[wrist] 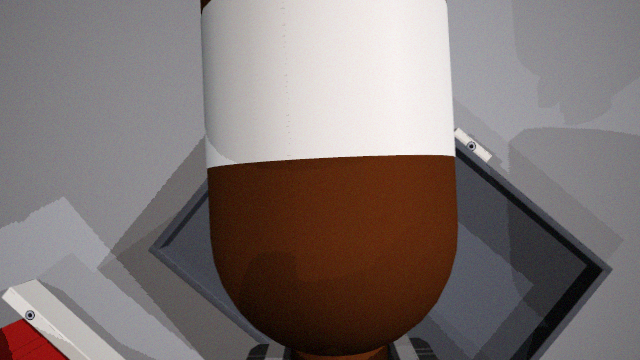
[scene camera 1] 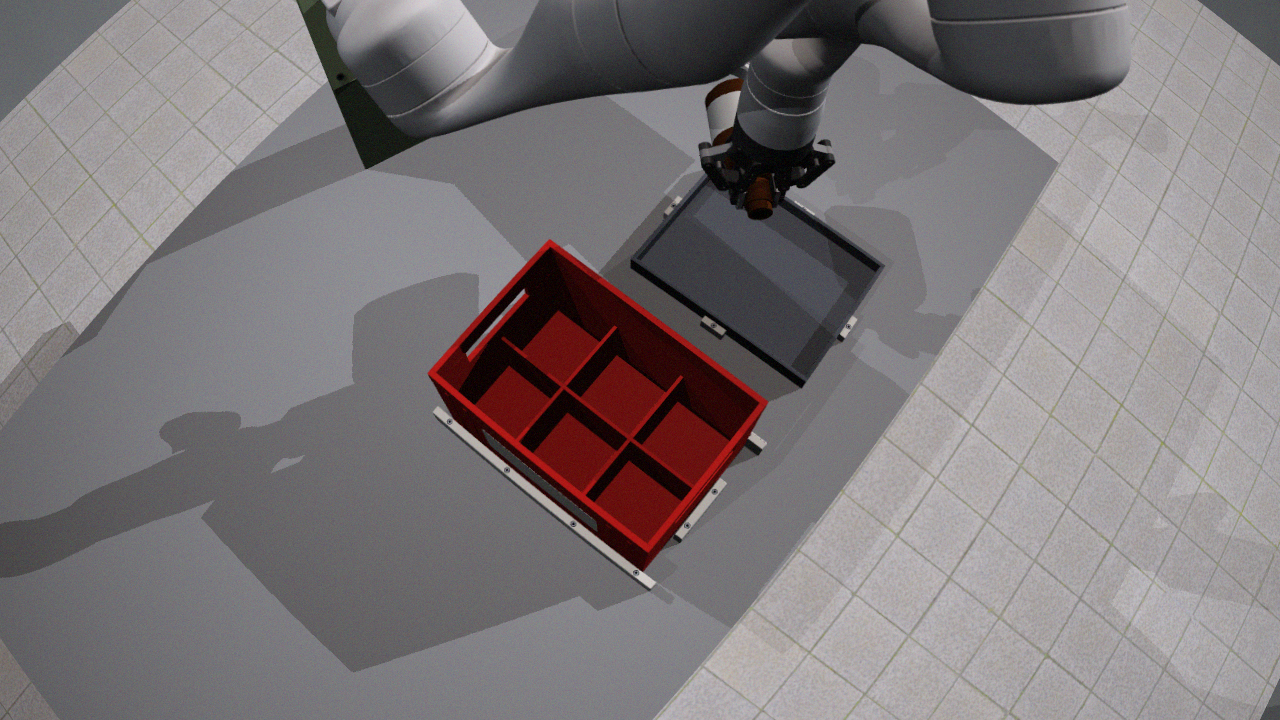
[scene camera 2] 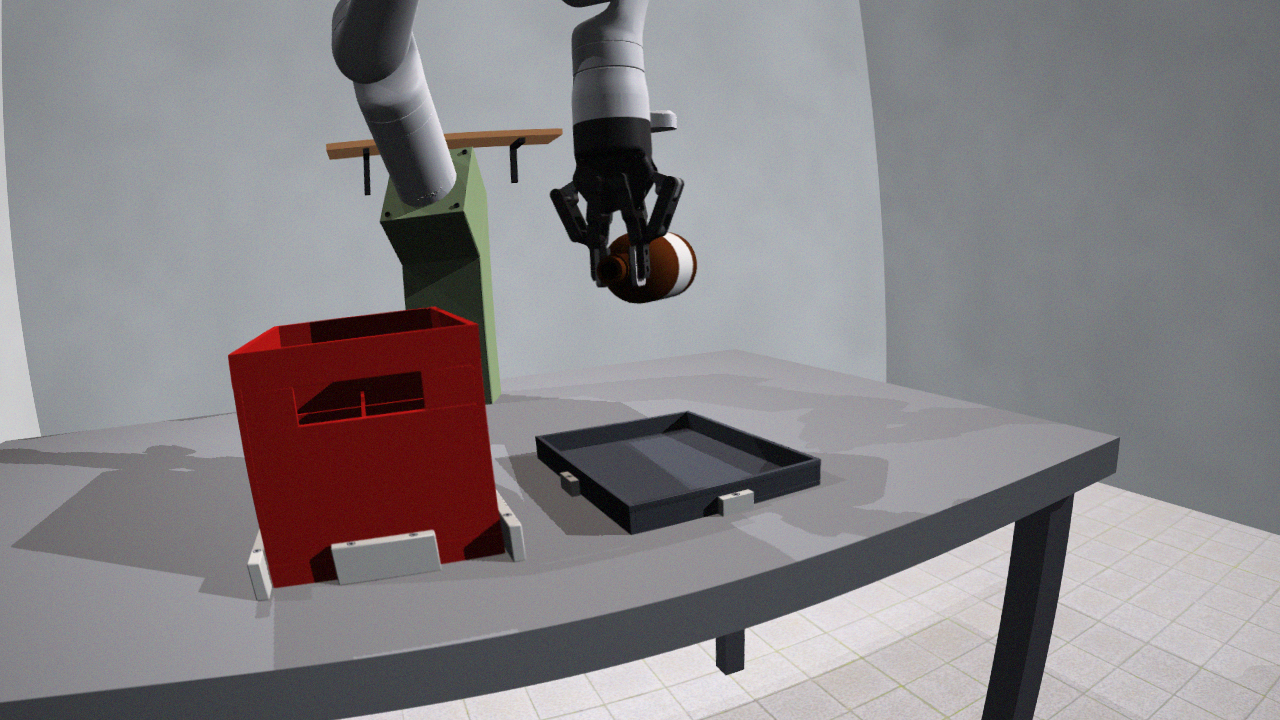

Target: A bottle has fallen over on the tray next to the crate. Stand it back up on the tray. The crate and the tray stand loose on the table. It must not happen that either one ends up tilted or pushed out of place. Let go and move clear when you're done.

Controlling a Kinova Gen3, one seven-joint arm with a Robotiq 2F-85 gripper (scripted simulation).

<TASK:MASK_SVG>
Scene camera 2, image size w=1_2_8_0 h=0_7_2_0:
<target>my gripper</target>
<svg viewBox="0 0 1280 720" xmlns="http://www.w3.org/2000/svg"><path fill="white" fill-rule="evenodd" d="M579 122L573 125L574 156L576 160L573 181L561 189L552 189L550 198L570 240L584 244L589 248L591 277L593 281L596 281L598 288L610 287L598 279L596 267L602 258L611 254L610 248L607 248L610 224L613 220L613 212L621 210L622 219L626 224L628 238L631 246L628 247L631 286L645 285L645 278L649 278L651 273L649 244L651 241L667 234L684 188L684 181L681 178L667 176L658 172L652 159L651 124L649 120L637 117L607 117ZM578 191L587 202L586 222L577 205L579 202ZM655 183L655 193L658 197L647 224L648 214L644 199Z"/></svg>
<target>tray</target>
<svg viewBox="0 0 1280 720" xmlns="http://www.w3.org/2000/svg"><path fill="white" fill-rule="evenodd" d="M535 436L538 459L559 477L560 473L567 471L579 480L580 494L630 535L718 514L718 497L749 489L754 492L755 504L820 485L820 458L691 411Z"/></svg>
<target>bottle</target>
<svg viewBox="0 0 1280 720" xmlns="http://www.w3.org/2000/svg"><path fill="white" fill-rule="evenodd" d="M697 259L693 248L683 237L667 232L667 235L653 240L649 245L651 273L650 277L646 279L645 285L631 286L628 247L631 246L631 243L626 233L609 245L608 248L610 248L611 255L608 256L611 257L606 256L600 260L597 265L597 276L601 282L611 286L608 289L619 299L628 303L643 304L674 297L686 291L696 276Z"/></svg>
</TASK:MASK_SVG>
